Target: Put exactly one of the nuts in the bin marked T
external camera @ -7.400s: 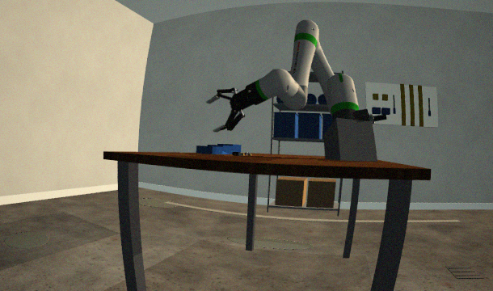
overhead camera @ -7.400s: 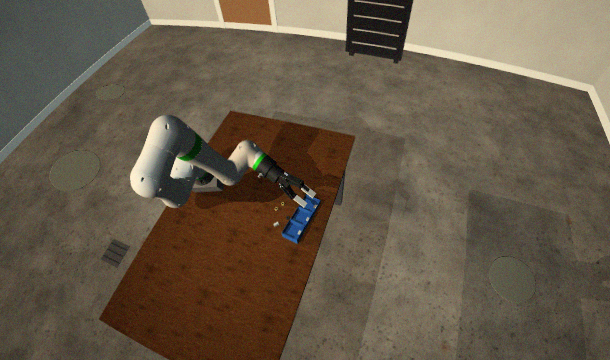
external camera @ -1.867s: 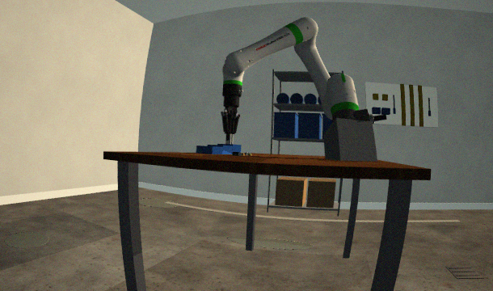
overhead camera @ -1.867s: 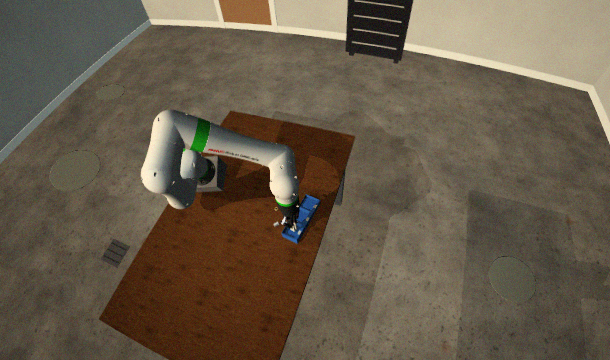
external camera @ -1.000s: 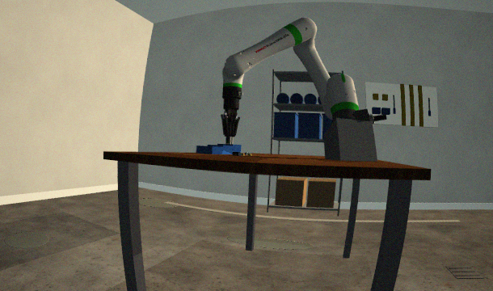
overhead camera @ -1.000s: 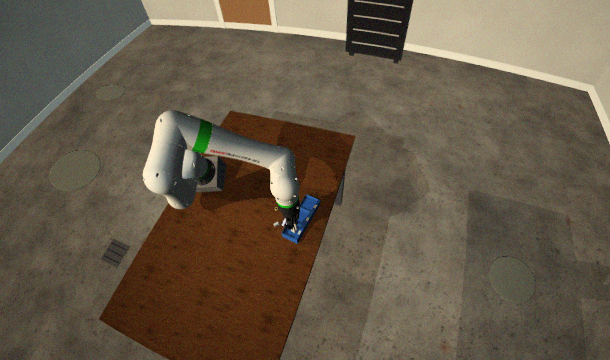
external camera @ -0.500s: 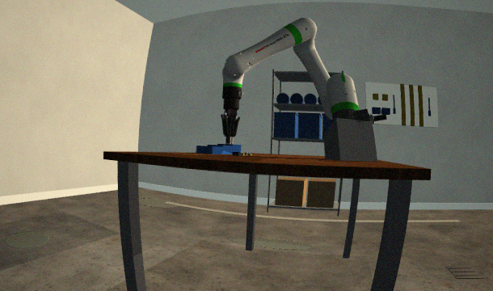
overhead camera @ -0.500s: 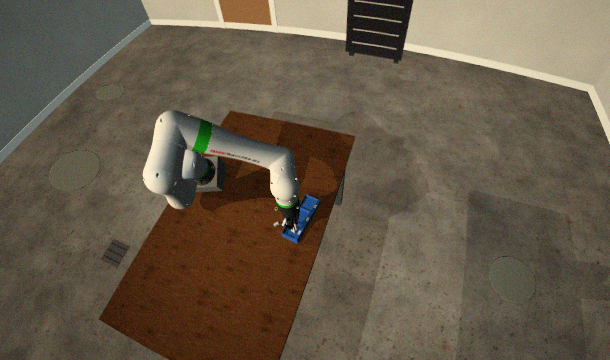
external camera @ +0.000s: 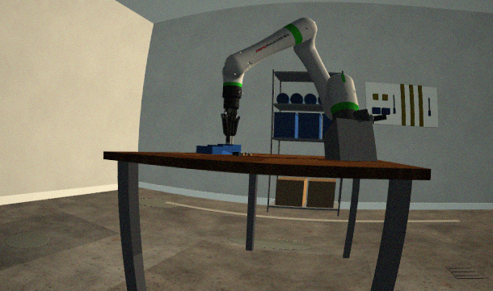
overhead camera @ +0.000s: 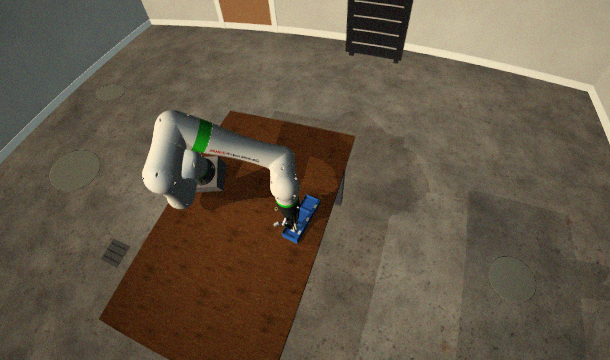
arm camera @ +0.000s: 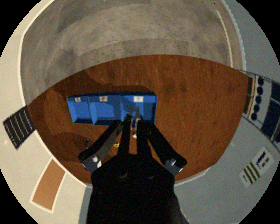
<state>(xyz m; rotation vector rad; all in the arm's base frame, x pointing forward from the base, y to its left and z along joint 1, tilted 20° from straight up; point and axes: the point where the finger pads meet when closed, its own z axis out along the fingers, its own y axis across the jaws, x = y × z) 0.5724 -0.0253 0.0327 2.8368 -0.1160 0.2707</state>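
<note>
The blue bin row lies 7 cm to the left of my hand, 3 cm below it and 1 cm ahead of it. Round my hand: pale nut 10 cm behind, 4 cm below, 1 cm to the right; then dark part 20 cm to the left, 15 cm behind, 5 cm below.
</note>
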